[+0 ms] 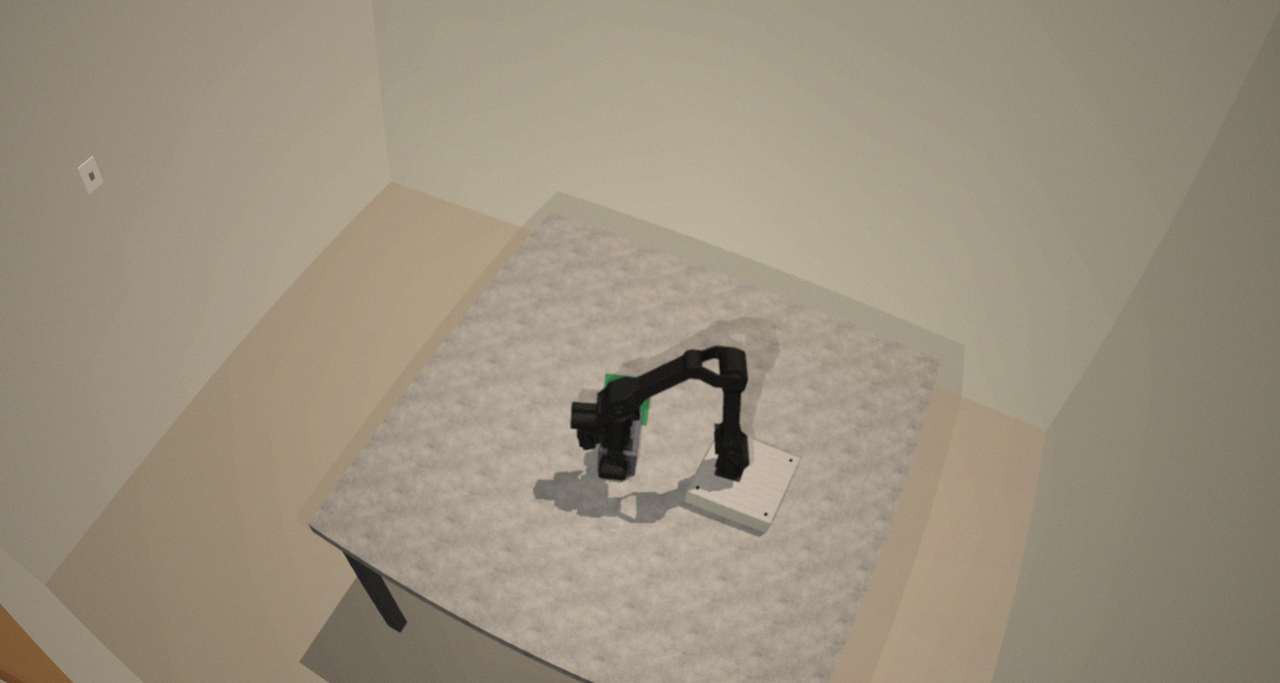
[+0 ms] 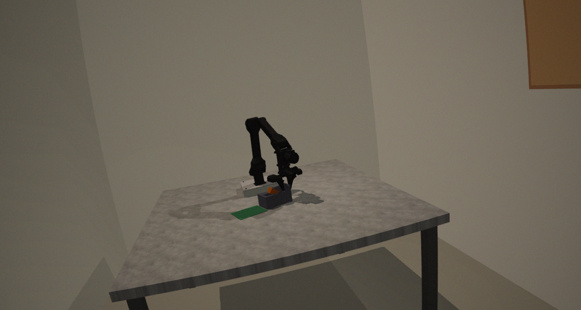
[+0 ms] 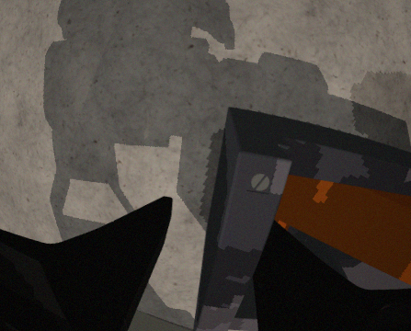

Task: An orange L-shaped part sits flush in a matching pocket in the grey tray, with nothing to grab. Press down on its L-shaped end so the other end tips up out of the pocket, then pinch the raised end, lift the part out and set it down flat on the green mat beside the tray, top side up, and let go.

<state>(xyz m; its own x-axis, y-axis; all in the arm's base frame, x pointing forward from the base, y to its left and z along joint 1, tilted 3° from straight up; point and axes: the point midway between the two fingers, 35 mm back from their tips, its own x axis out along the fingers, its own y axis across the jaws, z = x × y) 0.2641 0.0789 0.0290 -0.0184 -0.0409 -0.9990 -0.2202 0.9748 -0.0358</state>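
The orange L-shaped part is 50 mm to the right of my gripper tip, 10 mm below it and 10 mm ahead of it. From my gripper tip the other things lie so: green mat (230 mm to the right, 60 mm below, 50 mm ahead).
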